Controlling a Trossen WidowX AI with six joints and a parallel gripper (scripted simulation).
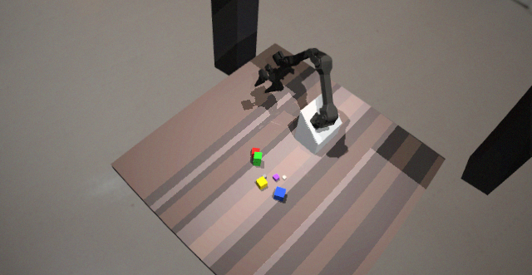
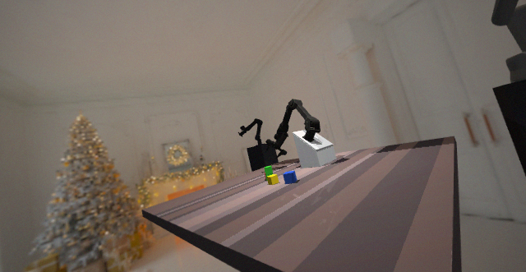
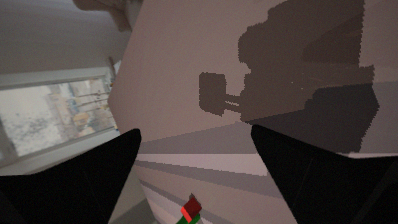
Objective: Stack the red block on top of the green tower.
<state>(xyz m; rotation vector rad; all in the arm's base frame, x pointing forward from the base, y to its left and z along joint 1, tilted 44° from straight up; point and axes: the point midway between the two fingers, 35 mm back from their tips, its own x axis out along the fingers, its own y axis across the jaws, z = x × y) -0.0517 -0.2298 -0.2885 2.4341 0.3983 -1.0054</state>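
Right now my gripper tip is 300 mm short of the red block, 200 mm to the right of it and 90 mm above it. Round my gripper tip: tiny white block (400 mm to the left, 320 mm ahead, 100 mm below); small purple block (370 mm to the left, 340 mm ahead, 90 mm below); yellow block (420 mm ahead, 330 mm to the left, 90 mm below).
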